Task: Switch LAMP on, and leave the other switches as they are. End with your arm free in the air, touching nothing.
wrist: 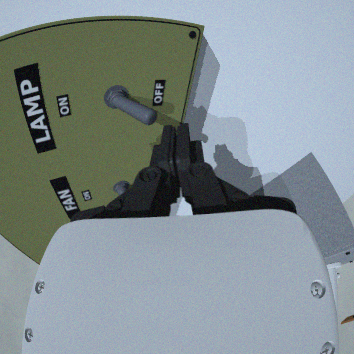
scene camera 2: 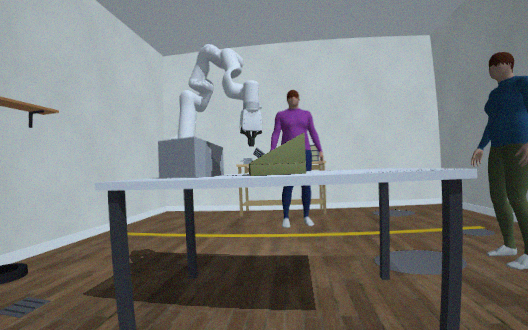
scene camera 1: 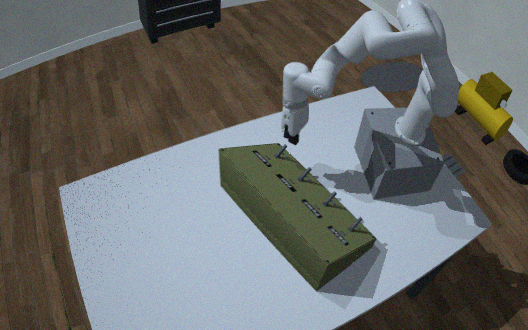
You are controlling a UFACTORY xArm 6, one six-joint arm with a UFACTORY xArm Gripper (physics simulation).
Labels:
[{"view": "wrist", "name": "my gripper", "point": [178,142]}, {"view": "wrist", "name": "sloped switch box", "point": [74,150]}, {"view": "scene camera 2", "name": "sloped switch box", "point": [289,158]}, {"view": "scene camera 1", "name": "my gripper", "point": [293,142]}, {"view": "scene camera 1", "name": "sloped switch box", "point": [315,237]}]

